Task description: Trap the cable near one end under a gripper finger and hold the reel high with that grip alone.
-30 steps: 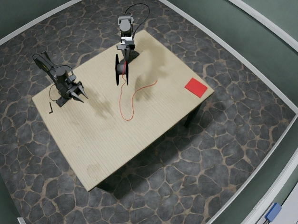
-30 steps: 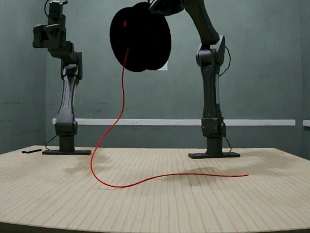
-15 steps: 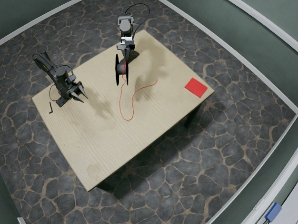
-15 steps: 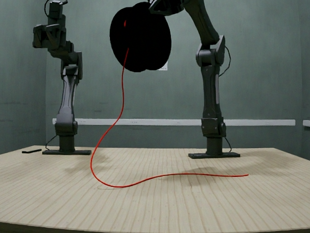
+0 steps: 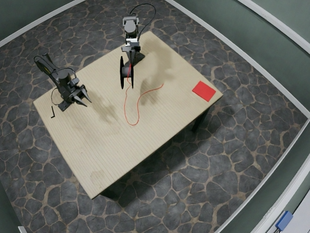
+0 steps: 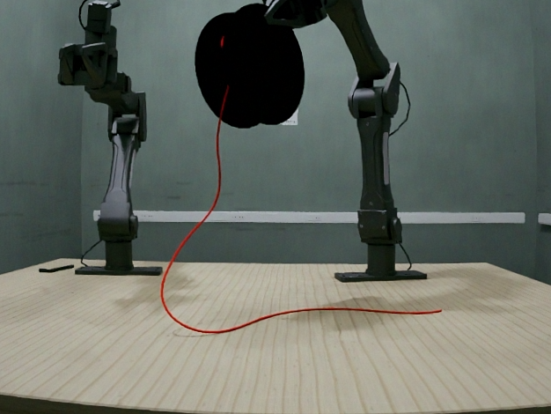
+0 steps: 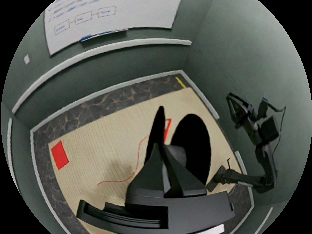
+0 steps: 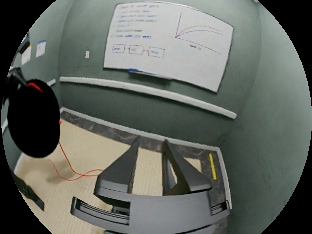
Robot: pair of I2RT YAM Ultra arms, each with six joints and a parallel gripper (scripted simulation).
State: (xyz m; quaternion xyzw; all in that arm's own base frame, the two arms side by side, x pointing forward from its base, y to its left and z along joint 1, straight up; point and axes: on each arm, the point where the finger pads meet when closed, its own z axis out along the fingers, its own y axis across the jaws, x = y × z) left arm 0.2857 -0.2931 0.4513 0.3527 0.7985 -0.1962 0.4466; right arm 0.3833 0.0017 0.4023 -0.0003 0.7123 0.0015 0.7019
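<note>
Right now the black reel is 70 mm below my left hand, 20 mm to the right of it and 20 mm behind it. From my left hand the other things lie so: flat red square (480 mm to the left, 450 mm below, 210 mm ahead); then small black hex key (540 mm to the right, 450 mm below, 320 mm behind).
</note>
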